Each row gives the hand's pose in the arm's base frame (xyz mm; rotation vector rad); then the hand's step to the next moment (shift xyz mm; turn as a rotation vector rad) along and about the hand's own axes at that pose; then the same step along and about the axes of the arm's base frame.
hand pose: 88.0 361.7 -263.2 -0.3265 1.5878 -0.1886
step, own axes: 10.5 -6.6 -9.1 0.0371 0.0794 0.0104
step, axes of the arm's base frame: -8.7 -10.3 -7.4 0.0024 0.0638 -0.0609
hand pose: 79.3 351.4 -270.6 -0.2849 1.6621 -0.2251
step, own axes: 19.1 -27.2 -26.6 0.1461 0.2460 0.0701
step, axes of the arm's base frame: -26.9 -32.4 -6.6 0.0421 0.1886 -0.2224
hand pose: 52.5 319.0 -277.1 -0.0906 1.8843 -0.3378
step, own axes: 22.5 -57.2 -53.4 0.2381 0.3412 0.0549
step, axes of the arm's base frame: -63.5 -49.8 11.1 0.0068 0.2614 -0.3283
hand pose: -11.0 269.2 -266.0 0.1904 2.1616 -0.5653
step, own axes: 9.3 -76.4 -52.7 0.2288 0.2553 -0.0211
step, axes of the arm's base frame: -68.8 -44.0 45.1 -0.0706 0.2209 -0.2533
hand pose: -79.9 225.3 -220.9 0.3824 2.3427 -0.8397
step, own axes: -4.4 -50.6 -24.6 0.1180 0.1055 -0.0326
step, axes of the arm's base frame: -30.5 -22.5 41.8 -0.0580 0.1083 -0.1050
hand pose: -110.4 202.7 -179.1 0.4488 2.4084 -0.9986
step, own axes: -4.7 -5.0 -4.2 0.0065 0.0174 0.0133
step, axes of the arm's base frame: 0.2 -0.9 8.0 0.0070 0.0029 -0.0216
